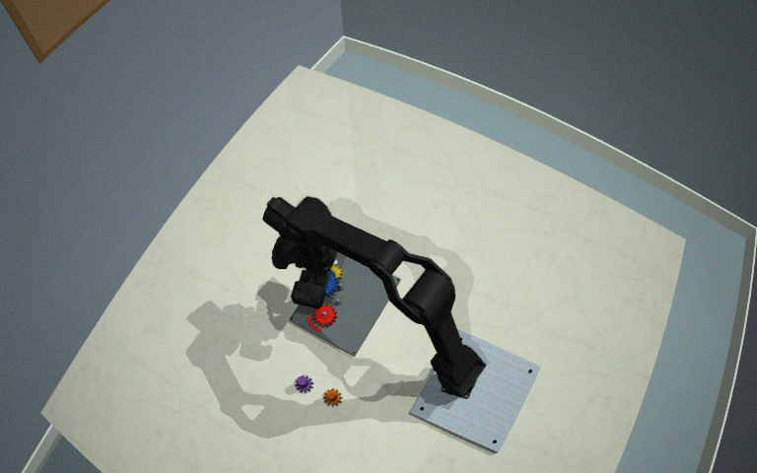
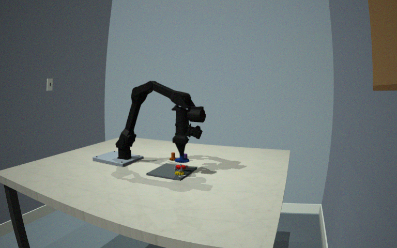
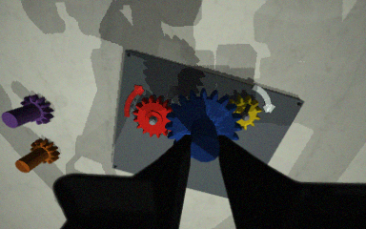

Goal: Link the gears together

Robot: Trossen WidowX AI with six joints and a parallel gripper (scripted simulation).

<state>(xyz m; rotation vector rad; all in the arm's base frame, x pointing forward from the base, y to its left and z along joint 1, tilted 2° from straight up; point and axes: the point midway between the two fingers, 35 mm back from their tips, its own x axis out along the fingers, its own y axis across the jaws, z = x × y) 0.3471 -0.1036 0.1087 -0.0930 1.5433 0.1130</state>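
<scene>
Now: the yellow gear 5 cm to the right of my gripper tip and 7 cm below it. Also, from my gripper tip: grey board (5 cm behind, 8 cm below); then blue gear (1 cm below); then red gear (2 cm behind, 5 cm to the left, 7 cm below).
</scene>
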